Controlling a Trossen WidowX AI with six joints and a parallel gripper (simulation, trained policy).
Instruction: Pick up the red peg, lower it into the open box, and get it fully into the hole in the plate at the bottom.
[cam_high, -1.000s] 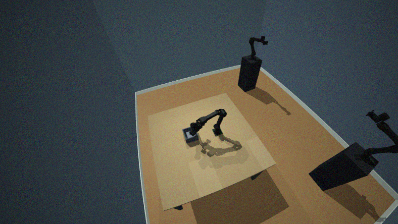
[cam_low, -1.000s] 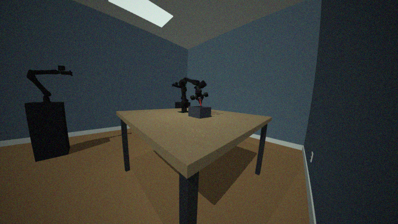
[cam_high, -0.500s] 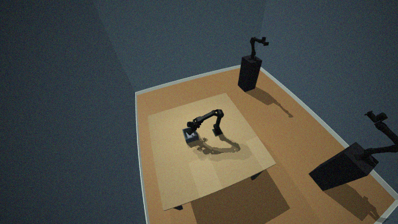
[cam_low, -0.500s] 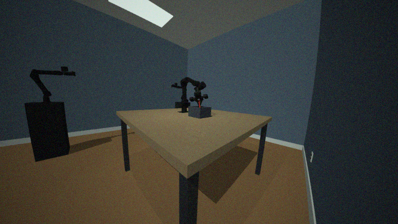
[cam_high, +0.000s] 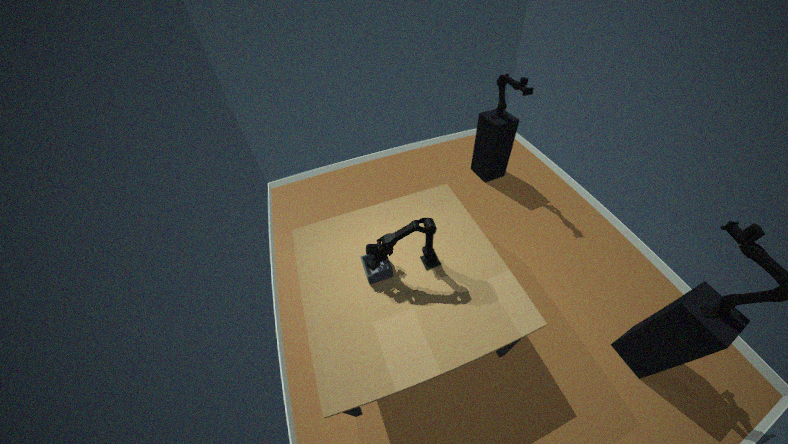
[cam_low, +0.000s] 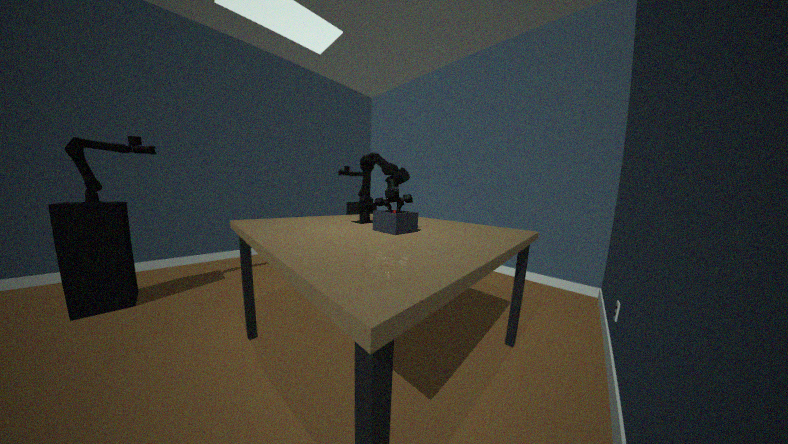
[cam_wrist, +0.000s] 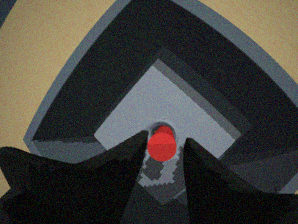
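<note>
Now: the red peg 20 mm below my gripper tip. The rest, counted from my gripper tip: dark box (50 mm below).
</note>
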